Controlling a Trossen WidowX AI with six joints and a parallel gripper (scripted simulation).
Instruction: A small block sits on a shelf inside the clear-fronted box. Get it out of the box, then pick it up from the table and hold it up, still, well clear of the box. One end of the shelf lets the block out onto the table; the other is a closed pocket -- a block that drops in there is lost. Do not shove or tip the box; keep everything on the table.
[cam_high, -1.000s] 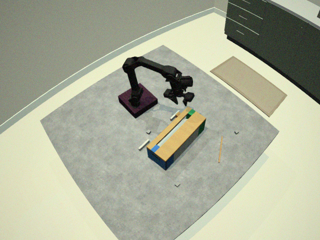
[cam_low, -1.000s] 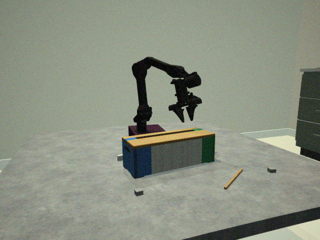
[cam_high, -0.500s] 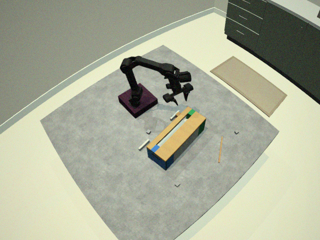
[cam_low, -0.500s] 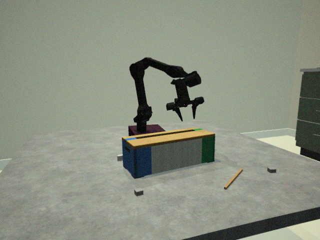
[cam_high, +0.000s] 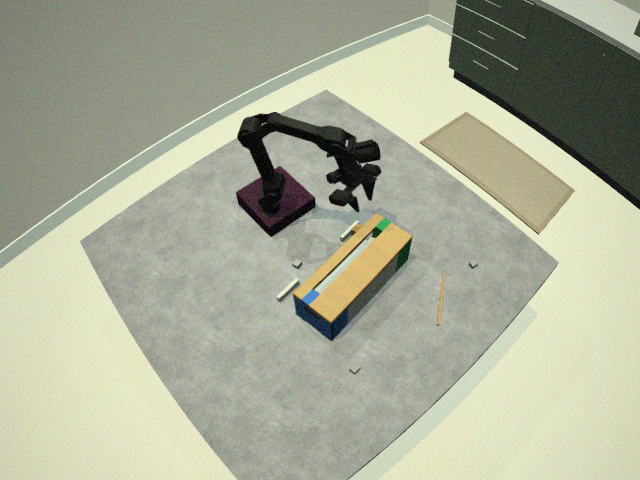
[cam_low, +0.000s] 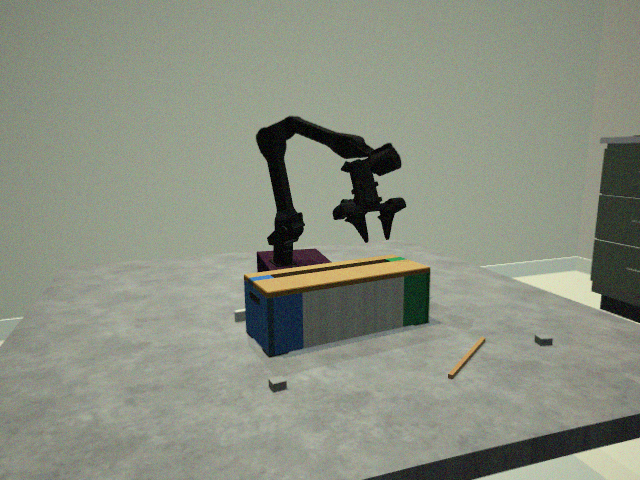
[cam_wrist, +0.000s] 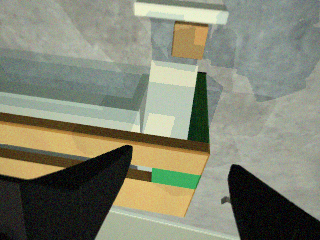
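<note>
The tan block is 2 cm behind my gripper tip and 14 cm below it. From my gripper tip the other things lie so: orange stick: 35 cm ahead, 3 cm to the right, 16 cm below; box: 6 cm ahead, 17 cm to the right, 10 cm below.
</note>
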